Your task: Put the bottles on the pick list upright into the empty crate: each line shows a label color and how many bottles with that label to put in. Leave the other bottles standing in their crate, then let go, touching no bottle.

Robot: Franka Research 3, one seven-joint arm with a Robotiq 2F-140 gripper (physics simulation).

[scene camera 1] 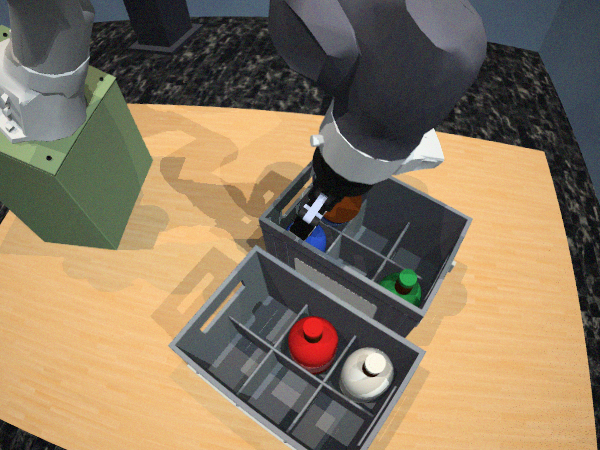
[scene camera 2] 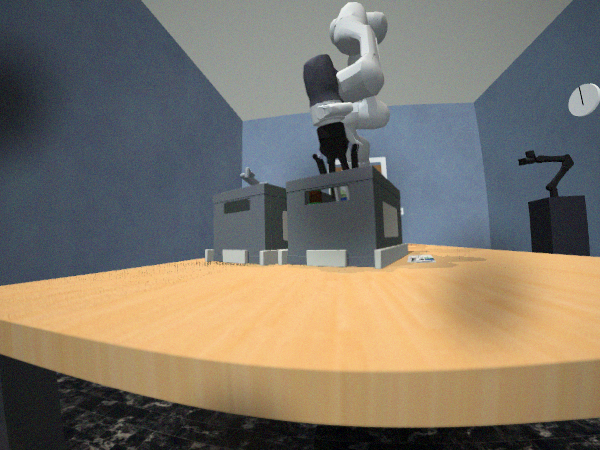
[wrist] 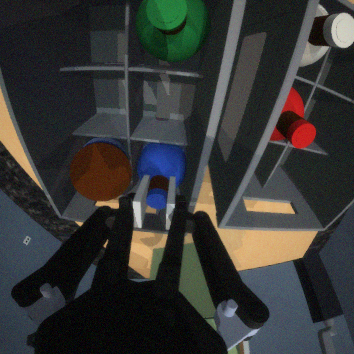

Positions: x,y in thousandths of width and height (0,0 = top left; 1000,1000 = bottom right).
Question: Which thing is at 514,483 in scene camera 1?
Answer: My gripper.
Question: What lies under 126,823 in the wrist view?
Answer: My gripper.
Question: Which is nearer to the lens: the blue bottle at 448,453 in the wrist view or the red bottle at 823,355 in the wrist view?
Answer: The red bottle.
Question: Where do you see a red bottle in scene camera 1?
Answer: At 522,759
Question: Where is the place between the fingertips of my gripper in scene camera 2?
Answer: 578,466
